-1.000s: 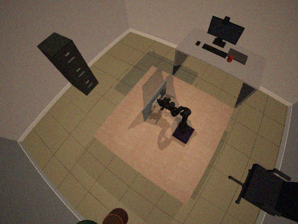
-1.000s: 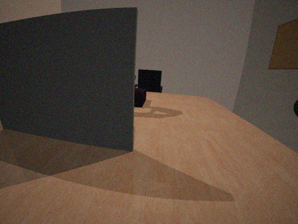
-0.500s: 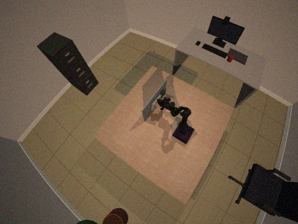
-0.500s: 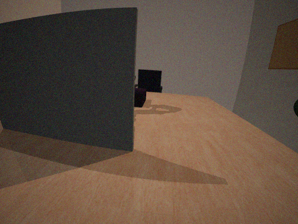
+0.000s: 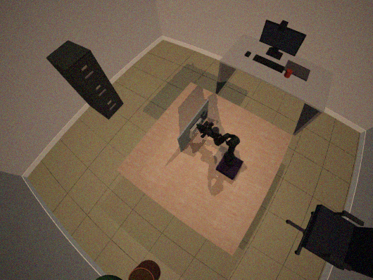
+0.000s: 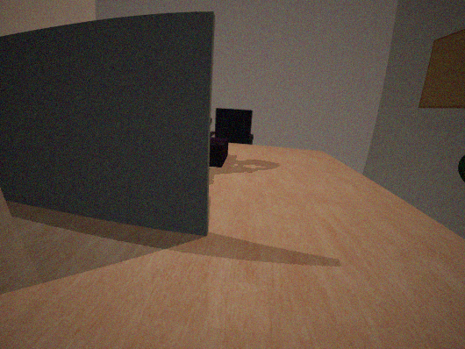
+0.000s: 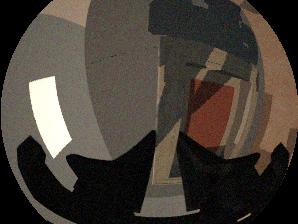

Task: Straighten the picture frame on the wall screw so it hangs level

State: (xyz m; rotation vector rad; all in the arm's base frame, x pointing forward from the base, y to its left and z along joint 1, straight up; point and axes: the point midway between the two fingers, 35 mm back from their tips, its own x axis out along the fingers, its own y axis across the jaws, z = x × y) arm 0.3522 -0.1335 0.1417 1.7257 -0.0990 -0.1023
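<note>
The picture frame is 5 cm below my gripper tip and 1 cm ahead of it. From my gripper tip the other things lie so: grey wall panel (6 cm below, 2 cm ahead, 1 cm to the right).
</note>
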